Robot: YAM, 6 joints.
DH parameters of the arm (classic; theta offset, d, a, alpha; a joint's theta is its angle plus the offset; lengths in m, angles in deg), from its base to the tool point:
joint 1: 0 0.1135 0.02 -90
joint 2: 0 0 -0.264 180
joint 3: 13.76 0 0.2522 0
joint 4: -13.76 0 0.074 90
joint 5: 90 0 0 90
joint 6: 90 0.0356 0 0
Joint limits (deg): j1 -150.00..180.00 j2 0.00..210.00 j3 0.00..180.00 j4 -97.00..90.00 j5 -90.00..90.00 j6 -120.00..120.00
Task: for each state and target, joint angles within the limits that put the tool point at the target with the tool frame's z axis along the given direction. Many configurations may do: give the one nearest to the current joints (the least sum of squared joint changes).
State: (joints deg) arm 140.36 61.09 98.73 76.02 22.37 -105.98
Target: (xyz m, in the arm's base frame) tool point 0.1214 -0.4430 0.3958 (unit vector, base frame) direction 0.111 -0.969 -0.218
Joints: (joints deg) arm 106.04 19.12 124.67 87.23 -9.28 -105.98
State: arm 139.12 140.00 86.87 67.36 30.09 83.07
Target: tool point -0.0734 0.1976 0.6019 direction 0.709 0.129 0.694
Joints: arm 117.07 90.25 107.20 89.71 43.61 83.07
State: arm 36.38 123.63 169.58 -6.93 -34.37 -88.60
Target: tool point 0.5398 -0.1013 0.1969 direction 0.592 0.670 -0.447
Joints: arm -13.57 143.02 128.02 -31.90 -52.23 -88.60
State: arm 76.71 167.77 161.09 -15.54 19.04 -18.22
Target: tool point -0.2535 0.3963 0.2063 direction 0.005 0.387 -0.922
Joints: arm 123.55 128.09 111.54 -54.33 12.60 -18.22
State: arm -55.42 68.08 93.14 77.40 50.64 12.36
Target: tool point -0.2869 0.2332 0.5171 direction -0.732 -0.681 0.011
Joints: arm -44.63 35.44 134.97 65.98 87.48 12.36
